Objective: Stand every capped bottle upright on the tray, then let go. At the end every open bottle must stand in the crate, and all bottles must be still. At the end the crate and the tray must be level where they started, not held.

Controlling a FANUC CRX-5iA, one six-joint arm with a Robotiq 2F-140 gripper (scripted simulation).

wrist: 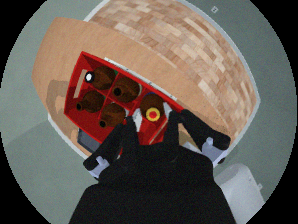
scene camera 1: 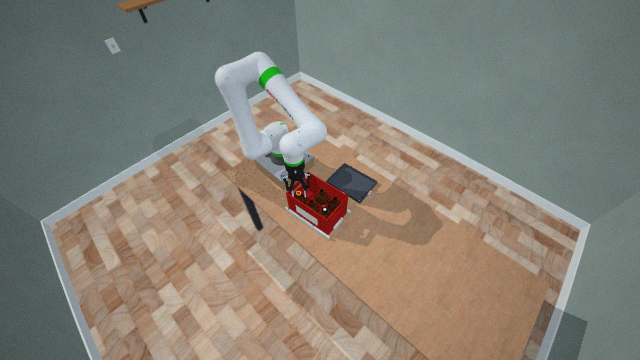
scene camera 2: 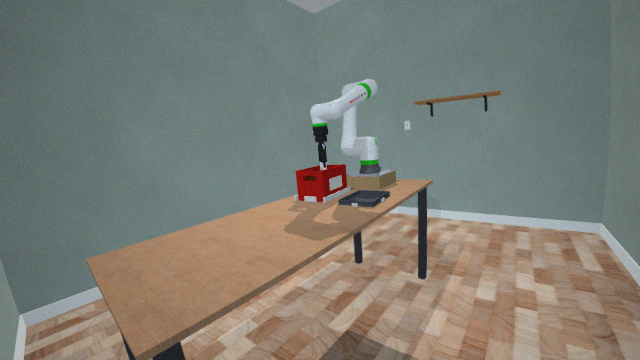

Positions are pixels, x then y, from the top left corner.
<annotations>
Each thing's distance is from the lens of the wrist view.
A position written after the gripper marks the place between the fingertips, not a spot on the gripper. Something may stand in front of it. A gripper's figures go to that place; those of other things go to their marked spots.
gripper (wrist: 152,111): 0.22 m
crate (wrist: 88,122): 0.29 m
</annotations>
